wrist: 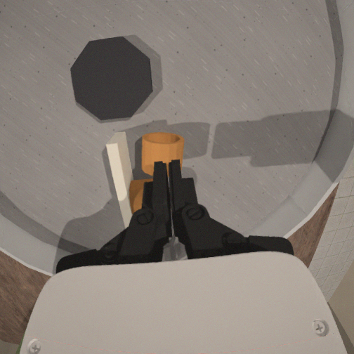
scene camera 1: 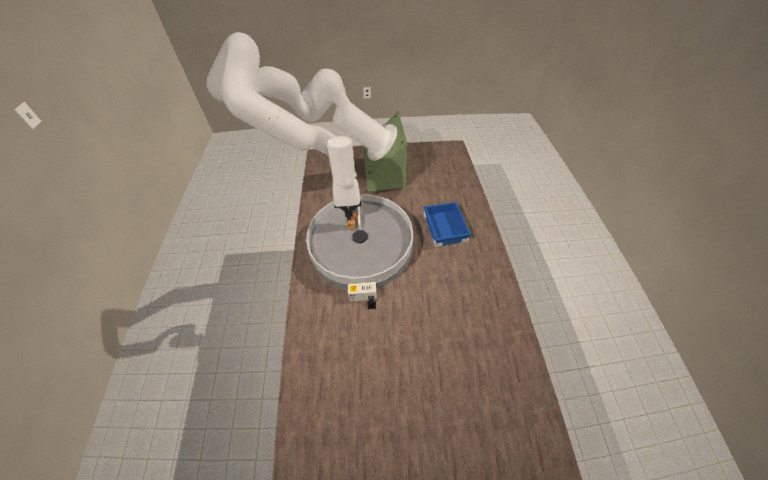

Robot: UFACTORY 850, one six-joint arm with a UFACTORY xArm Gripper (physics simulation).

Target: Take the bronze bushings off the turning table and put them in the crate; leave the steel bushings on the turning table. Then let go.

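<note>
Two bronze bushings are on the grey turning table (scene camera 1: 339,257) (wrist: 240,65). One bronze bushing (scene camera 1: 351,224) (wrist: 162,152) stands upright, just ahead of the fingertips in the wrist view. Another bronze bushing (wrist: 138,194) is partly hidden behind the left finger, beside a cream bar. My gripper (scene camera 1: 349,218) (wrist: 168,178) is shut with nothing between its fingers, low over the turning table by the bushings. The blue crate (scene camera 1: 447,222) stands right of the turning table in the scene view; no bushings show in it. I see no steel bushings.
The cream bar (scene camera 1: 359,217) (wrist: 120,175) stands on the turning table left of the bushings in the wrist view. A dark hub (scene camera 1: 360,236) (wrist: 112,78) marks its centre. The table has a raised rim. A white box (scene camera 1: 361,290) stands at its front, and a green pedestal (scene camera 1: 386,169) behind.
</note>
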